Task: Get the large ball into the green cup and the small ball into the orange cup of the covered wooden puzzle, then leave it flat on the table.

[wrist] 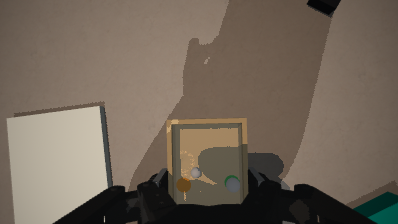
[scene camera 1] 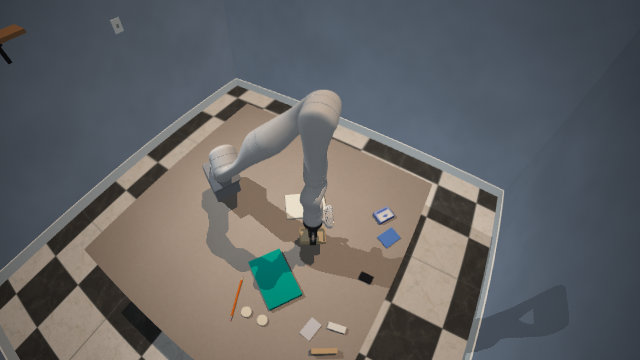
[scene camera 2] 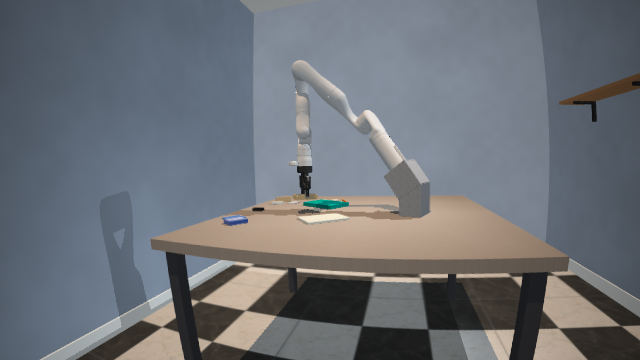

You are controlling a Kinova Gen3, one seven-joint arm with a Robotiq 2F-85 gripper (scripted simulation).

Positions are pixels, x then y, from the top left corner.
Scene:
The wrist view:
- gripper: 207,178
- covered wooden puzzle: 207,160
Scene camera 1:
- teal book: 274,278

